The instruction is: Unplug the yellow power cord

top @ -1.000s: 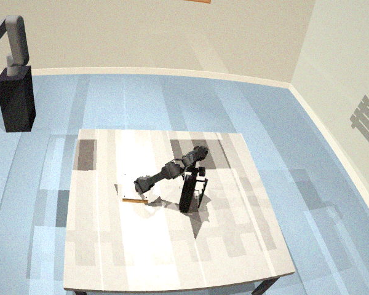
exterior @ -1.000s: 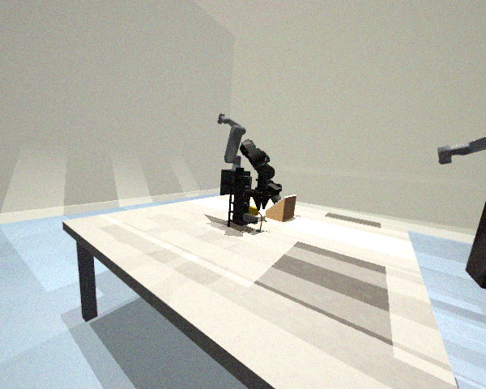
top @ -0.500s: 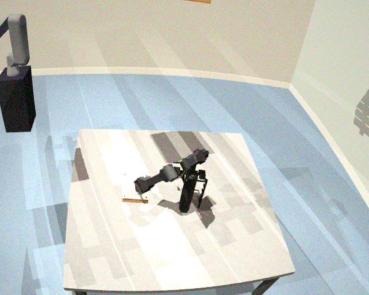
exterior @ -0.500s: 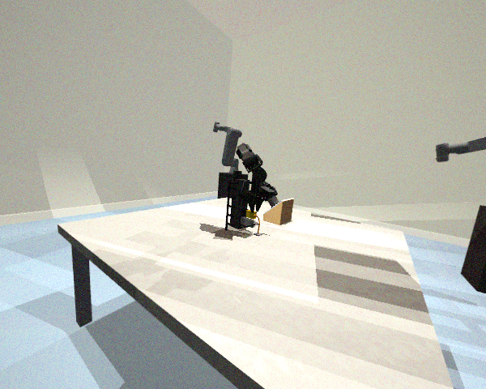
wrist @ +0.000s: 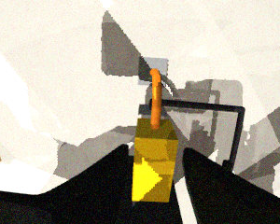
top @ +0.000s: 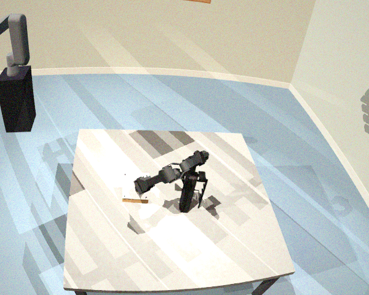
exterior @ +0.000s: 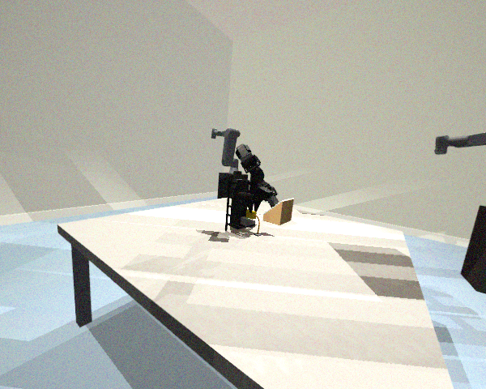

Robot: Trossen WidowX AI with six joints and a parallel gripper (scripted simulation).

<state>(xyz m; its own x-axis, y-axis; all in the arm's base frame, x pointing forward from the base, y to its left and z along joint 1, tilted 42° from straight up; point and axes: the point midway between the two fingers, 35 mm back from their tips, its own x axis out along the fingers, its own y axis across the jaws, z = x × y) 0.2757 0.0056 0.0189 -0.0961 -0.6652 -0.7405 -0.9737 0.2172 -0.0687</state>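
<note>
Now: gripper tip 3 cm to the left of the yellow plug.
</note>
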